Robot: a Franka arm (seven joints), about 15 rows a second.
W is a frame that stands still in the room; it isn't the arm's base.
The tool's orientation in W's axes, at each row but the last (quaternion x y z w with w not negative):
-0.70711 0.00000 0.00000 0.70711
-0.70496 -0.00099 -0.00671 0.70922
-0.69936 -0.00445 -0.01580 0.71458
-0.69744 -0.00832 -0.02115 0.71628
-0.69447 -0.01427 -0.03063 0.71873
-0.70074 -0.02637 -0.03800 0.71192
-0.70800 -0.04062 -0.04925 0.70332
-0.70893 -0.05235 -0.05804 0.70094
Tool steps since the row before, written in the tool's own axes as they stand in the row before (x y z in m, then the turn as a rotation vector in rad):
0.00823 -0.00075 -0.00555 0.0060 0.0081 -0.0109
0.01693 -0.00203 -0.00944 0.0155 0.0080 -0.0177
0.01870 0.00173 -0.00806 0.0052 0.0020 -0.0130
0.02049 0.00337 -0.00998 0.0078 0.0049 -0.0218
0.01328 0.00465 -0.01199 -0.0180 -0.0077 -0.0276
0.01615 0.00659 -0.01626 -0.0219 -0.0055 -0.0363
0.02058 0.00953 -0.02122 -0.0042 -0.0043 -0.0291
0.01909 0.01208 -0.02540 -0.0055 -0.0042 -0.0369
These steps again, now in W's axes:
0.00823 -0.00555 0.00075 0.0060 -0.0109 -0.0081
0.01683 -0.00959 0.00216 0.0154 -0.0178 -0.0079
0.01861 -0.00833 -0.00137 0.0051 -0.0130 -0.0021
0.02043 -0.01027 -0.00279 0.0076 -0.0218 -0.0052
0.01328 -0.01215 -0.00422 -0.0191 -0.0274 0.0056
0.01643 -0.01643 -0.00536 -0.0229 -0.0360 0.0029
0.02135 -0.02153 -0.00672 -0.0051 -0.0290 0.0039
0.02051 -0.02568 -0.00869 -0.0064 -0.0368 0.0037

